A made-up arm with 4 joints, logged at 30 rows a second.
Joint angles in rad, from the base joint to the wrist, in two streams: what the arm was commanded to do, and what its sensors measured. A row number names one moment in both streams.
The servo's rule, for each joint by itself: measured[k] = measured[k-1] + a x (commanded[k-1-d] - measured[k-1]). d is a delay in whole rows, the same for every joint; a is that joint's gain. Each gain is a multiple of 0.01, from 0.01 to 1. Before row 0 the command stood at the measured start. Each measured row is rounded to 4 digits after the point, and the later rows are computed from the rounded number. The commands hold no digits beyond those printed.
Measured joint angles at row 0: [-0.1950, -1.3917, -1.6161, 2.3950]
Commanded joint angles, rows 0 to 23: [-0.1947, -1.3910, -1.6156, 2.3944]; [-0.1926, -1.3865, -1.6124, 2.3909]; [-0.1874, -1.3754, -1.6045, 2.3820]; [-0.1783, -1.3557, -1.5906, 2.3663]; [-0.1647, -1.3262, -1.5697, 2.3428]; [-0.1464, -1.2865, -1.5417, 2.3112]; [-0.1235, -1.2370, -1.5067, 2.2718]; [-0.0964, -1.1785, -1.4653, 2.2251]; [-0.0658, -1.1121, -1.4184, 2.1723]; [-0.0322, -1.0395, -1.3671, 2.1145]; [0.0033, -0.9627, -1.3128, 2.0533]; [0.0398, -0.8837, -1.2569, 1.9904]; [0.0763, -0.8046, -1.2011, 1.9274]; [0.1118, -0.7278, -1.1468, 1.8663]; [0.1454, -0.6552, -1.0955, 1.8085]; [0.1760, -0.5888, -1.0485, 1.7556]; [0.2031, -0.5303, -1.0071, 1.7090]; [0.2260, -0.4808, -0.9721, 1.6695]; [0.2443, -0.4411, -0.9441, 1.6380]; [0.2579, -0.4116, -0.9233, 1.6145]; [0.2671, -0.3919, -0.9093, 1.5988]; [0.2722, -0.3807, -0.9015, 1.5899]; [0.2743, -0.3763, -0.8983, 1.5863]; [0.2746, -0.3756, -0.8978, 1.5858]
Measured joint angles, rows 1 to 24: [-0.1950, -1.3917, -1.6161, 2.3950]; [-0.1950, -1.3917, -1.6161, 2.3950]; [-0.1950, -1.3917, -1.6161, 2.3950]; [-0.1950, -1.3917, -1.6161, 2.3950]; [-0.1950, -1.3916, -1.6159, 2.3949]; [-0.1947, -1.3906, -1.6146, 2.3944]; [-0.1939, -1.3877, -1.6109, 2.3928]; [-0.1922, -1.3816, -1.6034, 2.3894]; [-0.1892, -1.3711, -1.5909, 2.3833]; [-0.1845, -1.3550, -1.5727, 2.3739]; [-0.1778, -1.3326, -1.5483, 2.3606]; [-0.1688, -1.3033, -1.5176, 2.3430]; [-0.1575, -1.2670, -1.4809, 2.3208]; [-0.1437, -1.2238, -1.4388, 2.2940]; [-0.1275, -1.1742, -1.3922, 2.2627]; [-0.1091, -1.1190, -1.3421, 2.2273]; [-0.0887, -1.0593, -1.2899, 2.1883]; [-0.0666, -0.9963, -1.2370, 2.1464]; [-0.0433, -0.9315, -1.1846, 2.1025]; [-0.0192, -0.8664, -1.1342, 2.0574]; [0.0053, -0.8025, -1.0872, 2.0121]; [0.0296, -0.7414, -1.0446, 1.9676]; [0.0532, -0.6843, -1.0074, 1.9248]; [0.0757, -0.6325, -0.9763, 1.8845]
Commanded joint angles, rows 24 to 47: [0.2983, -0.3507, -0.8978, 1.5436]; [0.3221, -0.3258, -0.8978, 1.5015]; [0.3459, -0.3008, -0.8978, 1.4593]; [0.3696, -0.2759, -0.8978, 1.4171]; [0.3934, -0.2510, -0.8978, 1.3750]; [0.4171, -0.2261, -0.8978, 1.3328]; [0.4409, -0.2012, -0.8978, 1.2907]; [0.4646, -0.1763, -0.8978, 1.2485]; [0.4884, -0.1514, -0.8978, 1.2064]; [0.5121, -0.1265, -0.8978, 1.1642]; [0.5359, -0.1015, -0.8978, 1.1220]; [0.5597, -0.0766, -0.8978, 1.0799]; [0.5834, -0.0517, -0.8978, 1.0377]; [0.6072, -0.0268, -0.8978, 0.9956]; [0.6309, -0.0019, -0.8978, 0.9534]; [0.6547, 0.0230, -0.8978, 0.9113]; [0.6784, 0.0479, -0.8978, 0.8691]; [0.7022, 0.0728, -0.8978, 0.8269]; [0.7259, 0.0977, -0.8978, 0.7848]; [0.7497, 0.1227, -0.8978, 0.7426]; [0.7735, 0.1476, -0.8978, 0.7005]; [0.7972, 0.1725, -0.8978, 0.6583]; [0.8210, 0.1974, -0.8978, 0.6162]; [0.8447, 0.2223, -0.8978, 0.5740]
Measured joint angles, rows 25 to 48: [0.0968, -0.5868, -0.9515, 1.8474]; [0.1161, -0.5476, -0.9330, 1.8139]; [0.1335, -0.5151, -0.9202, 1.7843]; [0.1490, -0.4886, -0.9119, 1.7585]; [0.1654, -0.4624, -0.9067, 1.7306]; [0.1826, -0.4364, -0.9034, 1.7008]; [0.2006, -0.4106, -0.9013, 1.6694]; [0.2192, -0.3850, -0.9000, 1.6366]; [0.2384, -0.3595, -0.8992, 1.6026]; [0.2581, -0.3342, -0.8987, 1.5675]; [0.2782, -0.3089, -0.8984, 1.5315]; [0.2987, -0.2837, -0.8982, 1.4947]; [0.3196, -0.2586, -0.8981, 1.4572]; [0.3408, -0.2335, -0.8980, 1.4191]; [0.3623, -0.2084, -0.8979, 1.3805]; [0.3840, -0.1834, -0.8979, 1.3414]; [0.4059, -0.1584, -0.8979, 1.3019]; [0.4280, -0.1334, -0.8979, 1.2621]; [0.4503, -0.1084, -0.8979, 1.2220]; [0.4728, -0.0834, -0.8979, 1.1816]; [0.4954, -0.0585, -0.8979, 1.1410]; [0.5181, -0.0336, -0.8979, 1.1002]; [0.5410, -0.0087, -0.8979, 1.0592]; [0.5640, 0.0163, -0.8979, 1.0180]
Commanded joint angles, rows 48 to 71: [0.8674, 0.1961, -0.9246, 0.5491]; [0.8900, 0.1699, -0.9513, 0.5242]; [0.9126, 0.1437, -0.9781, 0.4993]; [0.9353, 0.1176, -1.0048, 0.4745]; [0.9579, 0.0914, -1.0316, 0.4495]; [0.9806, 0.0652, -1.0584, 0.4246]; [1.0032, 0.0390, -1.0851, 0.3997]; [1.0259, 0.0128, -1.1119, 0.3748]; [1.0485, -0.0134, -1.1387, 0.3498]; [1.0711, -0.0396, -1.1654, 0.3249]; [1.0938, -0.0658, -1.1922, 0.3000]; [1.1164, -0.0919, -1.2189, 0.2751]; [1.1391, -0.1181, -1.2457, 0.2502]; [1.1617, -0.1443, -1.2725, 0.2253]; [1.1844, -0.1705, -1.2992, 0.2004]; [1.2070, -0.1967, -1.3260, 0.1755]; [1.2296, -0.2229, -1.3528, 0.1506]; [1.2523, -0.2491, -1.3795, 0.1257]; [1.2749, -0.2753, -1.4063, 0.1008]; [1.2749, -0.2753, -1.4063, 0.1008]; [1.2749, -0.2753, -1.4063, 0.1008]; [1.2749, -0.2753, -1.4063, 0.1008]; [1.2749, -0.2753, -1.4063, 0.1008]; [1.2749, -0.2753, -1.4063, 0.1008]
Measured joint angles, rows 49 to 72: [0.5870, 0.0412, -0.8979, 0.9767]; [0.6101, 0.0661, -0.8979, 0.9353]; [0.6333, 0.0910, -0.8979, 0.8938]; [0.6566, 0.1159, -0.8979, 0.8522]; [0.6798, 0.1311, -0.9078, 0.8128]; [0.7029, 0.1385, -0.9239, 0.7753]; [0.7260, 0.1395, -0.9440, 0.7394]; [0.7490, 0.1353, -0.9665, 0.7050]; [0.7720, 0.1270, -0.9906, 0.6718]; [0.7949, 0.1153, -1.0157, 0.6397]; [0.8178, 0.1008, -1.0414, 0.6085]; [0.8407, 0.0841, -1.0675, 0.5781]; [0.8636, 0.0656, -1.0938, 0.5484]; [0.8864, 0.0456, -1.1203, 0.5193]; [0.9092, 0.0244, -1.1469, 0.4908]; [0.9320, 0.0023, -1.1735, 0.4628]; [0.9548, -0.0206, -1.2002, 0.4352]; [0.9776, -0.0441, -1.2270, 0.4079]; [1.0003, -0.0681, -1.2537, 0.3809]; [1.0230, -0.0925, -1.2805, 0.3542]; [1.0457, -0.1173, -1.3073, 0.3277]; [1.0684, -0.1423, -1.3340, 0.3014]; [1.0911, -0.1676, -1.3608, 0.2753]; [1.1113, -0.1881, -1.3776, 0.2526]
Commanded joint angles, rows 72 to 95: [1.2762, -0.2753, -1.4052, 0.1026]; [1.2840, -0.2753, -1.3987, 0.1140]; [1.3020, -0.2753, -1.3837, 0.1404]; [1.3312, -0.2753, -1.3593, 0.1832]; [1.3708, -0.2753, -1.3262, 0.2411]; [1.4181, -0.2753, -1.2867, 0.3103]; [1.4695, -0.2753, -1.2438, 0.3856]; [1.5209, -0.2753, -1.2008, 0.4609]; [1.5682, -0.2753, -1.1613, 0.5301]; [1.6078, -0.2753, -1.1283, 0.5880]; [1.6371, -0.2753, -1.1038, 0.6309]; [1.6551, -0.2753, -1.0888, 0.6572]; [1.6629, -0.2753, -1.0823, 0.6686]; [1.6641, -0.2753, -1.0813, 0.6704]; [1.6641, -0.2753, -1.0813, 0.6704]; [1.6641, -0.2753, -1.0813, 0.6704]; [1.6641, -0.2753, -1.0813, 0.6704]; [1.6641, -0.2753, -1.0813, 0.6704]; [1.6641, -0.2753, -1.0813, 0.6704]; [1.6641, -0.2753, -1.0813, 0.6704]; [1.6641, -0.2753, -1.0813, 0.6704]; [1.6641, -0.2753, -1.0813, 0.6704]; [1.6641, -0.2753, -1.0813, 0.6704]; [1.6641, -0.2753, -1.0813, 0.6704]
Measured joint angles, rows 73 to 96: [1.1293, -0.2047, -1.3882, 0.2329]; [1.1453, -0.2181, -1.3949, 0.2157]; [1.1596, -0.2290, -1.3991, 0.2008]; [1.1723, -0.2378, -1.4018, 0.1878]; [1.1837, -0.2449, -1.4031, 0.1767]; [1.1947, -0.2507, -1.4015, 0.1685]; [1.2065, -0.2554, -1.3949, 0.1648]; [1.2202, -0.2592, -1.3817, 0.1672]; [1.2368, -0.2623, -1.3612, 0.1768]; [1.2567, -0.2648, -1.3336, 0.1942]; [1.2801, -0.2668, -1.3004, 0.2191]; [1.3066, -0.2684, -1.2635, 0.2505]; [1.3354, -0.2697, -1.2257, 0.2868]; [1.3654, -0.2708, -1.1897, 0.3260]; [1.3953, -0.2717, -1.1579, 0.3656]; [1.4239, -0.2724, -1.1323, 0.4035]; [1.4502, -0.2730, -1.1138, 0.4380]; [1.4737, -0.2734, -1.1018, 0.4682]; [1.4946, -0.2738, -1.0942, 0.4945]; [1.5132, -0.2741, -1.0894, 0.5174]; [1.5298, -0.2743, -1.0864, 0.5373]; [1.5446, -0.2745, -1.0845, 0.5546]; [1.5577, -0.2747, -1.0833, 0.5697]; [1.5694, -0.2748, -1.0826, 0.5828]
